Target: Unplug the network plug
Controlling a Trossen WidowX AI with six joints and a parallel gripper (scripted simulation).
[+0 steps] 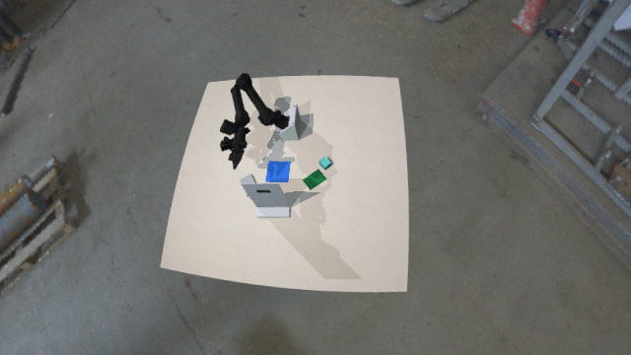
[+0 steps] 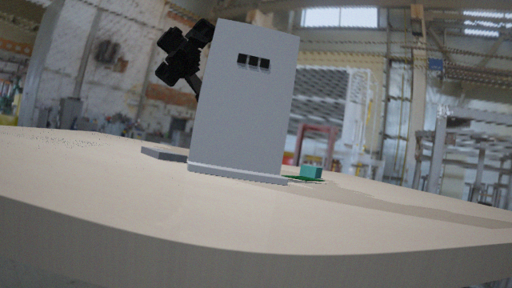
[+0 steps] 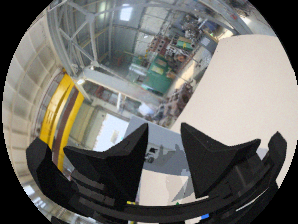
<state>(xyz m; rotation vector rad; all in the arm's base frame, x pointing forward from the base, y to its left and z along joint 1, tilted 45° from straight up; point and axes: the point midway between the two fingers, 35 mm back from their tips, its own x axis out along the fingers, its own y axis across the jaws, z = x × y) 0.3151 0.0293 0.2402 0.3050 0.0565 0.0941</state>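
My gripper tip is now 140 mm to the right of the network plug, 70 mm short of it and 40 mm above it. From my gripper tip the other things lie so: grey upright panel 150 mm to the left, 120 mm below, 90 mm ahead; blue marked square 260 mm below, 130 mm to the left, 120 mm behind; grey plate 250 mm below, 30 mm behind, 10 mm to the right.
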